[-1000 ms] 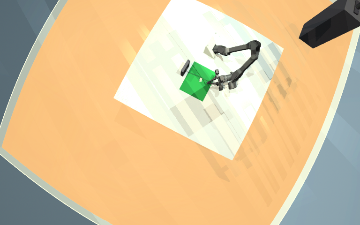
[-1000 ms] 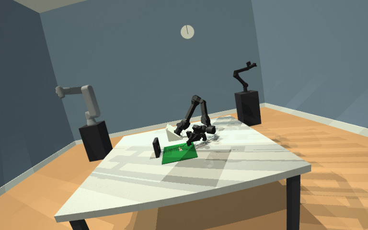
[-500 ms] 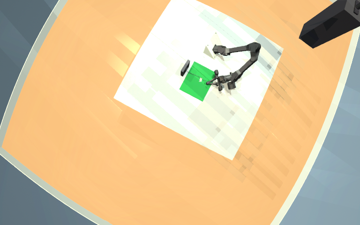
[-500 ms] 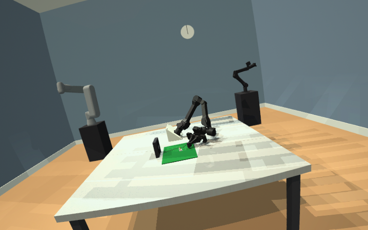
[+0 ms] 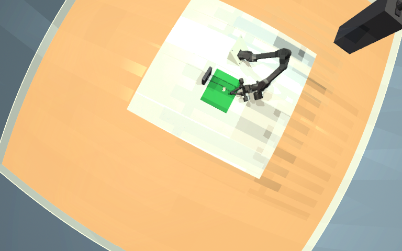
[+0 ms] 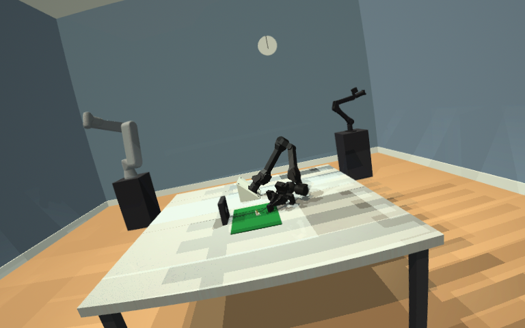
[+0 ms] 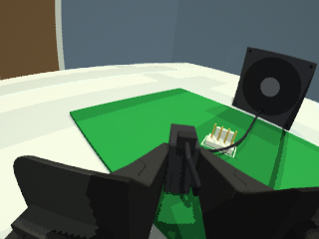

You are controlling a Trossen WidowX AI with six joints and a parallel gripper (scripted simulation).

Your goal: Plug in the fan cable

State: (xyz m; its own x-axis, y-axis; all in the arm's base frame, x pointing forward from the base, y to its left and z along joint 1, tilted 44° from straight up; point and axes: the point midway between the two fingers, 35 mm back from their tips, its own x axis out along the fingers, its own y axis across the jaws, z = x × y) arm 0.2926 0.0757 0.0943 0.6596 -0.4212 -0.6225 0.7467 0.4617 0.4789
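Right now my gripper tip is 1 cm above the fan plug. Also, from my gripper tip: green board (2 cm ahead, 9 cm to the right, 5 cm below); white four-pin header (8 cm to the right, 4 cm below); black fan (1 cm behind, 24 cm to the right, 2 cm above).
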